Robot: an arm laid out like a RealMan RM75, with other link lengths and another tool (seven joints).
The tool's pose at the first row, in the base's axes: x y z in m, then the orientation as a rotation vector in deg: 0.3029, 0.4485, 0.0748, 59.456, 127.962, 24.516
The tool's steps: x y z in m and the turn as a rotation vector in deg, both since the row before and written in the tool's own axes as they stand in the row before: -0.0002, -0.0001, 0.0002, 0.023, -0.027, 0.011; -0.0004, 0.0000, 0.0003, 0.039, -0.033, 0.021; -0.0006, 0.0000, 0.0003, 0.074, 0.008, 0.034; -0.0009, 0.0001, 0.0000, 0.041, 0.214, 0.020; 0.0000, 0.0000, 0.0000, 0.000, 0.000, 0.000; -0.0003, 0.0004, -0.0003, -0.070, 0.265, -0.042; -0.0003, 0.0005, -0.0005, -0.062, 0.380, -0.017; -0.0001, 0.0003, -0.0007, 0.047, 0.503, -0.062; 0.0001, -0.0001, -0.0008, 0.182, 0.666, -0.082; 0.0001, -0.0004, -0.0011, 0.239, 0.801, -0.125; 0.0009, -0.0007, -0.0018, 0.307, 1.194, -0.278; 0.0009, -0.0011, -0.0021, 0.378, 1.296, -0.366; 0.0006, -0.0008, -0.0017, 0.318, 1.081, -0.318
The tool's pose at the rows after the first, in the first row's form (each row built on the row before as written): 0.3031, 0.4483, 0.0747, 59.481, 127.943, 24.480; 0.3035, 0.4480, 0.0746, 59.525, 127.922, 24.427; 0.3040, 0.4475, 0.0746, 59.603, 127.946, 24.367; 0.3045, 0.4469, 0.0750, 59.648, 128.144, 24.462; 0.3045, 0.4469, 0.0750, 59.648, 128.144, 24.462; 0.3047, 0.4469, 0.0756, 59.564, 128.365, 24.681; 0.3048, 0.4470, 0.0764, 59.513, 128.680, 24.973; 0.3046, 0.4471, 0.0771, 59.464, 129.170, 25.203; 0.3040, 0.4471, 0.0776, 59.459, 129.872, 25.379; 0.3030, 0.4469, 0.0782, 59.429, 130.736, 25.558; 0.3010, 0.4470, 0.0789, 59.246, 132.041, 25.841; 0.2986, 0.4468, 0.0797, 58.984, 133.505, 26.073; 0.2968, 0.4466, 0.0804, 58.744, 134.733, 26.258
